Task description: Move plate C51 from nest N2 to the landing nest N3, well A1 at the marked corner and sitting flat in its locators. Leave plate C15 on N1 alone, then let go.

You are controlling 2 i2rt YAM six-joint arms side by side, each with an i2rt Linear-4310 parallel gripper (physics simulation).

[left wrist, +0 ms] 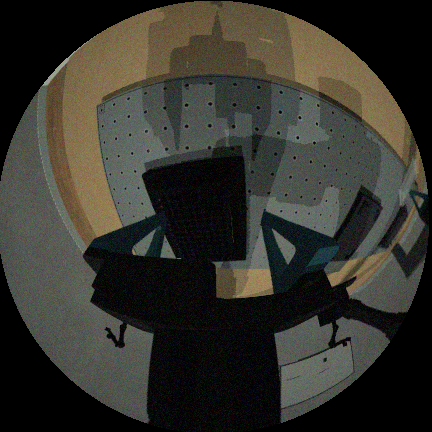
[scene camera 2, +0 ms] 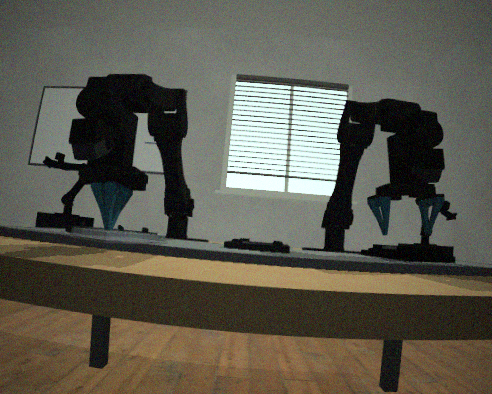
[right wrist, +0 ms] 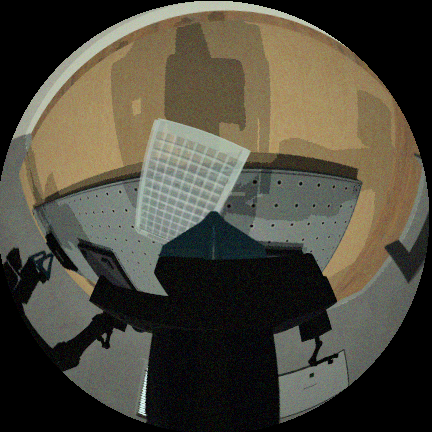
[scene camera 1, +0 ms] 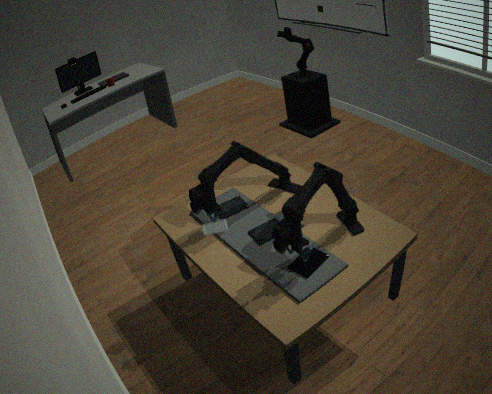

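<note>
A clear plate [scene camera 1: 215, 228] [scene camera 2: 87, 232] [right wrist: 190, 185] lies askew across the front edge of the grey board, partly over the wooden table. A black plate [scene camera 1: 312, 263] [left wrist: 200, 200] sits on the board at the right of scene camera 1. I cannot read either label. My right gripper [scene camera 1: 214, 217] [scene camera 2: 110, 228] [right wrist: 213, 216] is shut and empty, its tips low beside the clear plate's edge; contact is unclear. My left gripper [scene camera 1: 298, 252] [scene camera 2: 406, 234] [left wrist: 213, 216] is open above the black plate. A dark nest [scene camera 1: 233, 205] and a middle nest [scene camera 1: 260, 233] [scene camera 2: 256, 245] [left wrist: 359, 220] [right wrist: 107, 262] hold no plate.
The perforated grey board [scene camera 1: 327, 278] [right wrist: 311, 196] runs along the wooden table [scene camera 1: 380, 250]. Both arms reach over it from the far side. A desk [scene camera 1: 137, 71] with a monitor [scene camera 1: 78, 71] and a black pedestal [scene camera 1: 306, 100] with another arm stand farther back.
</note>
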